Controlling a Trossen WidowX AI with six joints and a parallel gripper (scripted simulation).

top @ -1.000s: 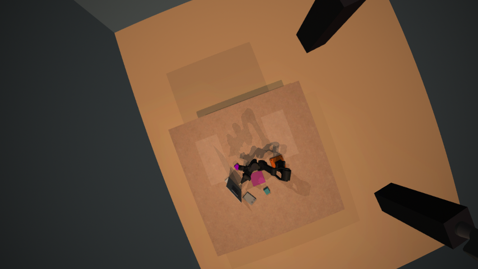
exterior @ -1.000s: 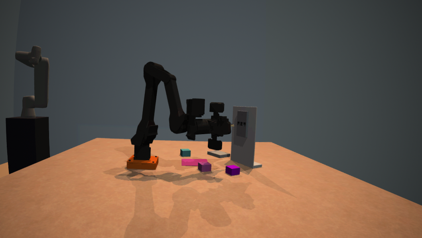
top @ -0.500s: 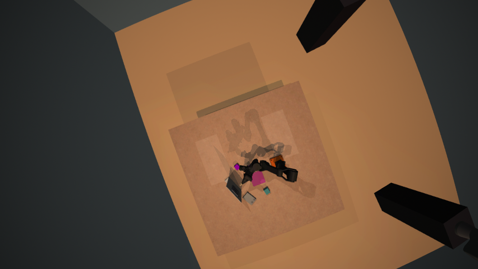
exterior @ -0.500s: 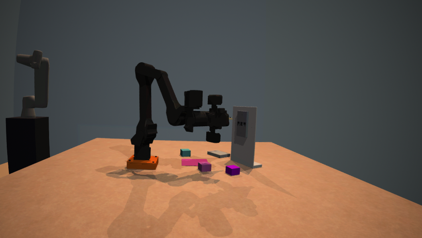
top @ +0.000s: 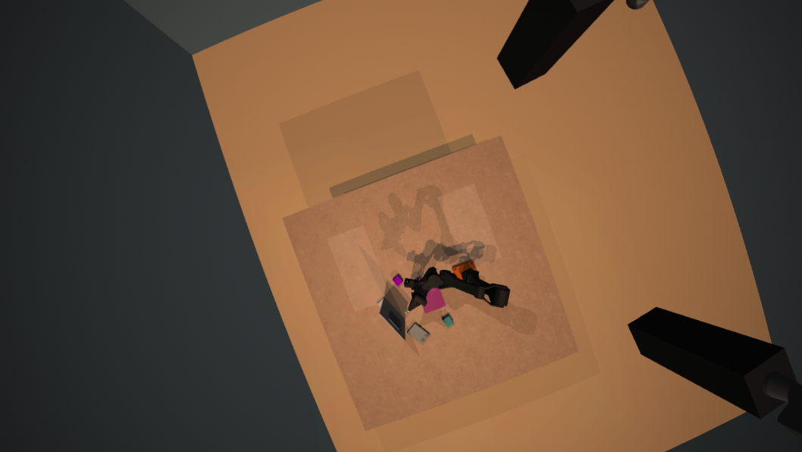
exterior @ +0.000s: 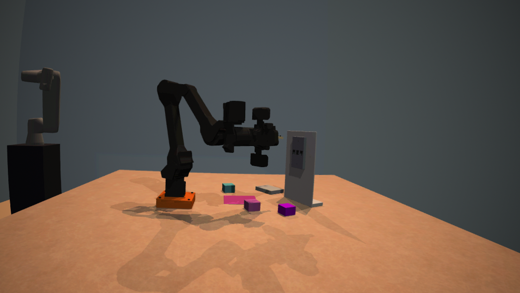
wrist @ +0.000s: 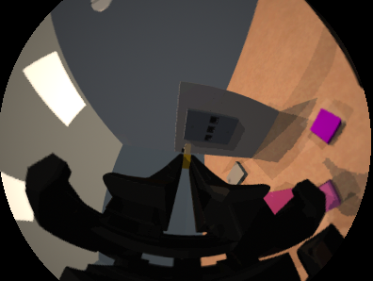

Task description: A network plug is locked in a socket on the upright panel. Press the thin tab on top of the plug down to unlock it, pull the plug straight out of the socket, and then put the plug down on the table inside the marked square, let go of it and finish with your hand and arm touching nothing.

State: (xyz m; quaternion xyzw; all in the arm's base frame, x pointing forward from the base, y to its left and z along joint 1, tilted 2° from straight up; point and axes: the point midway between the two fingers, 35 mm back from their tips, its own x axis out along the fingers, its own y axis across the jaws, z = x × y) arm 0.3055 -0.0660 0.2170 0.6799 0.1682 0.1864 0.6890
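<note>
Now: gripper tip 110 mm past the pink marked square, 80 mm to the right of it and 240 mm above it. The rest, counted from my gripper tip: flat grey slab 50 mm ahead, 210 mm to the left, 230 mm below; then network plug right at my gripper tip; then grey upright panel 110 mm ahead, 30 mm to the left, 120 mm below.
</note>
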